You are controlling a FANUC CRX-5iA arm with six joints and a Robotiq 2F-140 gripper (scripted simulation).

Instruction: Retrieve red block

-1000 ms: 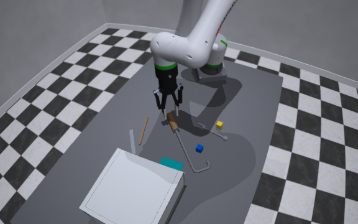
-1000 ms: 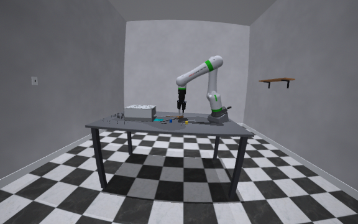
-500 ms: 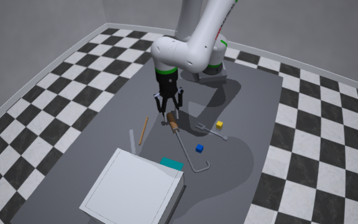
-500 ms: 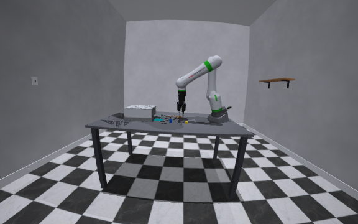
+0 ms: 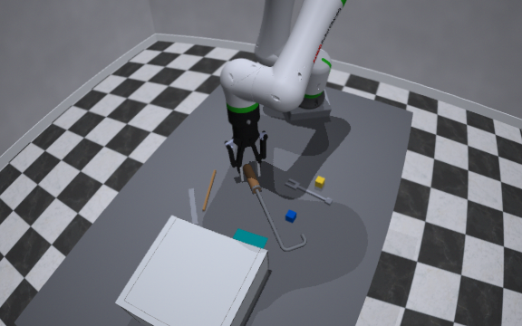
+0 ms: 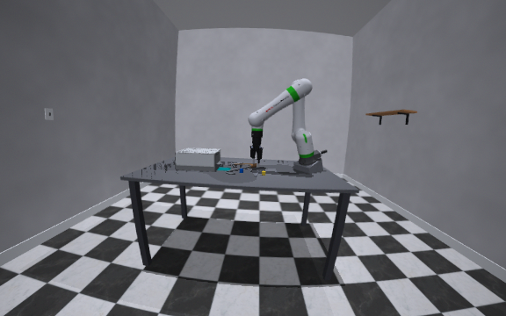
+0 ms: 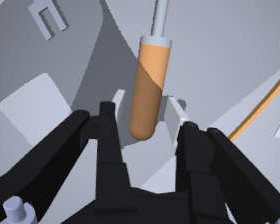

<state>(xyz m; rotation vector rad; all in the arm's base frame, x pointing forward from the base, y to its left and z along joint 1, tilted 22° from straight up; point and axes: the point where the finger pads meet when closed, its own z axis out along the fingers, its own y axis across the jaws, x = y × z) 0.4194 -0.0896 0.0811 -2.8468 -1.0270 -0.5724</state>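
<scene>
The thin wooden stick lies 10 cm ahead of my hand, 10 cm to the right of it and 3 cm below it. From my hand the other things lie so: blue cube: 12 cm ahead, 19 cm to the left, 3 cm below; hook tool: 8 cm ahead, 12 cm to the left, 3 cm below; grey fork-ended tool: 21 cm to the left, 3 cm below.
</scene>
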